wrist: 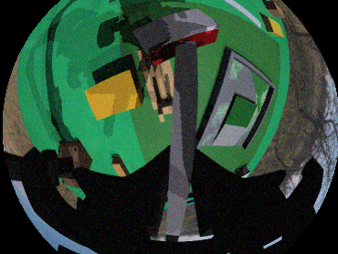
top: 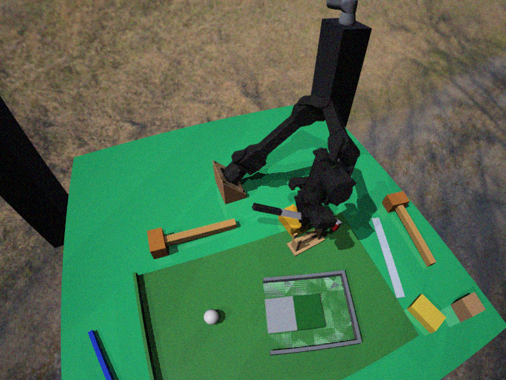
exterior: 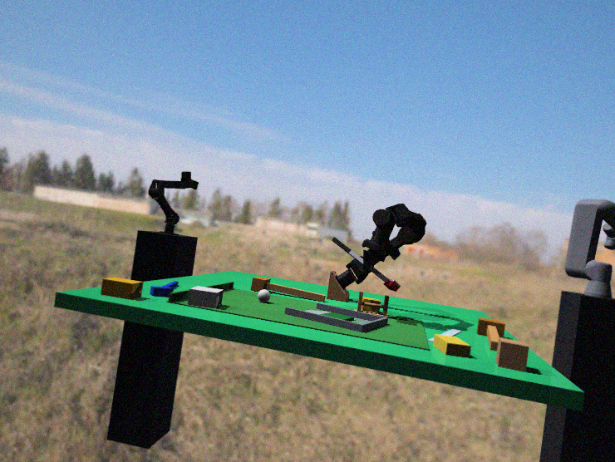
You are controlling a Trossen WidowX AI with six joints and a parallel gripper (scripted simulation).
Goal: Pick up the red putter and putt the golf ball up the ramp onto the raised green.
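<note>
Now: gripper tip 110 mm short of the white golf ball, 320 mm to the left of it and 120 mm above it. Round my gripper tip: yellow block (380 mm ahead, 260 mm to the left, 130 mm below); then putting mat (160 mm ahead, 160 mm to the right, 140 mm below); then white bar (150 mm ahead, 280 mm to the left, 140 mm below).
</note>
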